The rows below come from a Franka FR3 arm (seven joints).
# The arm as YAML. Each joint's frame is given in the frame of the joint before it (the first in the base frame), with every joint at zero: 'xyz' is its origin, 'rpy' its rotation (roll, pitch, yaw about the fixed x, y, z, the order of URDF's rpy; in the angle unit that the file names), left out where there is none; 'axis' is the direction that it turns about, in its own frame. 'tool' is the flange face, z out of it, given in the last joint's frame.
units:
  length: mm
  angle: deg
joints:
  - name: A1
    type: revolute
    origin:
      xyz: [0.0, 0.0, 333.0]
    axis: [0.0, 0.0, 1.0]
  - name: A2
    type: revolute
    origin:
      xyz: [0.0, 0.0, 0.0]
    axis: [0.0, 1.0, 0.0]
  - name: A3
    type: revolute
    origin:
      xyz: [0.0, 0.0, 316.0]
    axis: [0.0, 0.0, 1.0]
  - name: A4
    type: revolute
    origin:
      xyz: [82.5, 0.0, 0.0]
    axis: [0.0, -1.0, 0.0]
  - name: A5
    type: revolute
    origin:
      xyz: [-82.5, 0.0, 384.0]
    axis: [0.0, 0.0, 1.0]
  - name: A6
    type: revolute
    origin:
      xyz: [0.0, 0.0, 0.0]
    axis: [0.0, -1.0, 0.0]
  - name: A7
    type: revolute
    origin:
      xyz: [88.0, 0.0, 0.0]
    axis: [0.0, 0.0, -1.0]
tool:
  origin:
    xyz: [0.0, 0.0, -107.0]
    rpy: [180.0, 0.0, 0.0]
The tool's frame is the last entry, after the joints.
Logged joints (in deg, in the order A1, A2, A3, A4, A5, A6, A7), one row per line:
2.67 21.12 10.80 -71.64 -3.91 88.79 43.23
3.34 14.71 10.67 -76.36 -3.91 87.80 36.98
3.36 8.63 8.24 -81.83 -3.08 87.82 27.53
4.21 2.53 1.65 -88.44 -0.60 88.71 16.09
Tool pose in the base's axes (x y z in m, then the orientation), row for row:
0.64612 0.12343 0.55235 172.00 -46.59 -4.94
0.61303 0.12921 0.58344 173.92 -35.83 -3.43
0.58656 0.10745 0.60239 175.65 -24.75 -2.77
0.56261 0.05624 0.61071 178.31 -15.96 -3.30
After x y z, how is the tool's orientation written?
As a rotation vector, in degrees.
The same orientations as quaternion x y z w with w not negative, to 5 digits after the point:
0.96474 -0.26132 -0.02771 0.01512
0.97904 -0.20170 -0.01931 0.02089
0.98984 -0.13947 -0.01561 0.02263
0.99581 -0.08913 -0.01843 0.00826

